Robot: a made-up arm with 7 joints. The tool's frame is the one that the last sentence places.
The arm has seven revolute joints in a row. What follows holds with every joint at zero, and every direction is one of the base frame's. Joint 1 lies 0.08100 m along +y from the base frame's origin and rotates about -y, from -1.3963 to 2.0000 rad. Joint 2 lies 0.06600 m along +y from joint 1 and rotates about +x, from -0.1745 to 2.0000 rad. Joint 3 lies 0.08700 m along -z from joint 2 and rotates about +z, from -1.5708 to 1.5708 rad. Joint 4 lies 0.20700 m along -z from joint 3 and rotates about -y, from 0.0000 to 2.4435 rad. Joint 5 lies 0.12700 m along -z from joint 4 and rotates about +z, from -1.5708 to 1.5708 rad. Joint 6 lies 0.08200 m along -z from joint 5 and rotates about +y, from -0.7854 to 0.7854 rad. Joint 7 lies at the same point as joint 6 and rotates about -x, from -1.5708 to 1.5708 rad. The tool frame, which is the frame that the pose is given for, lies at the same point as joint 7; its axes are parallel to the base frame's.
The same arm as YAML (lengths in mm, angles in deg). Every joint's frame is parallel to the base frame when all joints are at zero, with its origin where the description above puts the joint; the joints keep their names.
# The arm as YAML. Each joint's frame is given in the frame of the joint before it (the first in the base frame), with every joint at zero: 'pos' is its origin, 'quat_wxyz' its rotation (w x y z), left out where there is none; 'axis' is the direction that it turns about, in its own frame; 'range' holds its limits. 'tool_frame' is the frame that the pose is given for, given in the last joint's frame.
length_unit: mm
angle_unit: deg
joints:
  - joint: joint 1
    pos: [0.0, 81.0, 0.0]
    axis: [0.0, -1.0, 0.0]
    range: [-80.0, 114.59]
  - joint: joint 2
    pos: [0.0, 66.0, 0.0]
    axis: [1.0, 0.0, 0.0]
    range: [-10.0, 114.59]
  - joint: joint 3
    pos: [0.0, 0.0, -87.0]
    axis: [0.0, 0.0, 1.0]
    range: [-90.0, 90.0]
  - joint: joint 4
    pos: [0.0, 0.0, -207.0]
    axis: [0.0, -1.0, 0.0]
    range: [0.0, 140.0]
  - joint: joint 5
    pos: [0.0, 0.0, -127.0]
    axis: [0.0, 0.0, 1.0]
    range: [-90.0, 90.0]
  - joint: joint 6
    pos: [0.0, 0.0, -82.0]
    axis: [0.0, 1.0, 0.0]
    range: [-45.0, 45.0]
  - joint: joint 7
    pos: [0.0, 0.0, 0.0]
    axis: [-1.0, 0.0, 0.0]
    range: [-90.0, 90.0]
tool_frame:
  pos: [0.0, 0.0, 0.0]

